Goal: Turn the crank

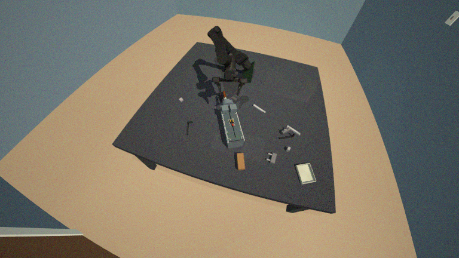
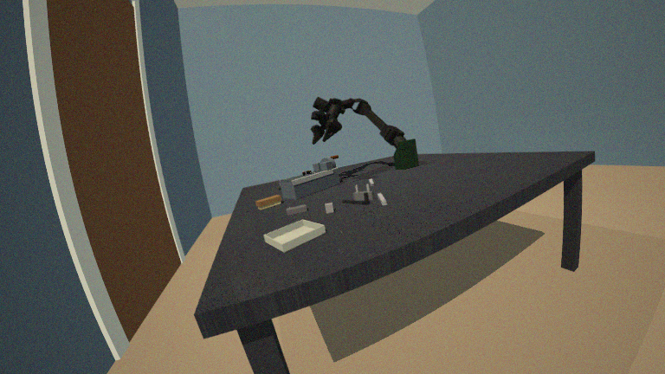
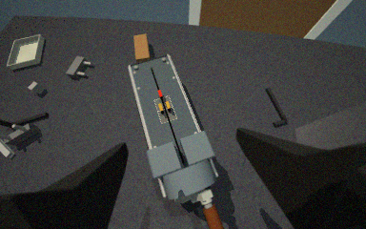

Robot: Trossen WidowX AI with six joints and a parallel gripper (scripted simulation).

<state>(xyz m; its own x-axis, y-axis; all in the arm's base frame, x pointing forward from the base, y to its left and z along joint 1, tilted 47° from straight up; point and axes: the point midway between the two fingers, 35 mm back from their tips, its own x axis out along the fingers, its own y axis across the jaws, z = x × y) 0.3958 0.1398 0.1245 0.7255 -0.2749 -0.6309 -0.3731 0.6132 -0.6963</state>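
Right now the crank is 90 mm below my gripper tip, 60 mm behind it and 50 mm to the right of it. From my gripper tip the other things lie so: orange crank handle 80 mm below, 80 mm behind, 60 mm to the right; then red pointer 120 mm below, 90 mm ahead, 70 mm to the left; then orange block 250 mm ahead, 190 mm below, 180 mm to the left.
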